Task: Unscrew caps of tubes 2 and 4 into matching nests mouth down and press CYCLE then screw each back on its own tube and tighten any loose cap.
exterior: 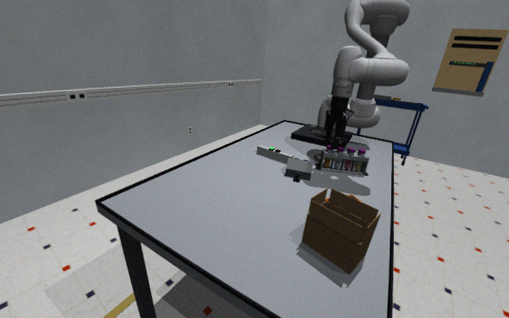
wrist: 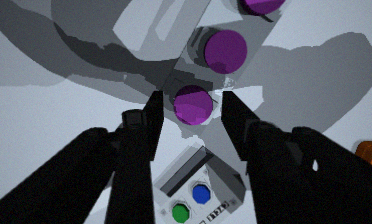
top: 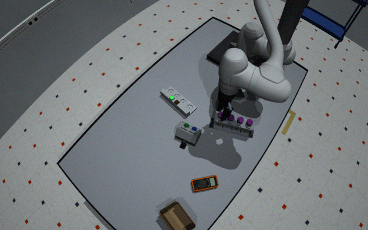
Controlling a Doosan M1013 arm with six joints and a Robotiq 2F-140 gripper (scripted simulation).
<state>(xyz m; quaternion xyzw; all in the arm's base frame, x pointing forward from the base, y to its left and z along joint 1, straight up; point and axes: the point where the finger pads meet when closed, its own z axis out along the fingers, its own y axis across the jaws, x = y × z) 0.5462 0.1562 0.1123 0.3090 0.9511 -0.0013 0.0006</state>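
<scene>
Right now the purple cap is 2 cm behind my hand, 5 cm to the left of it and 4 cm below it. Round my hand: green key (14 cm ahead, 12 cm to the right, 8 cm below); blue key (13 cm ahead, 7 cm to the right, 8 cm below); key housing (15 cm ahead, 9 cm to the right, 10 cm below).
</scene>
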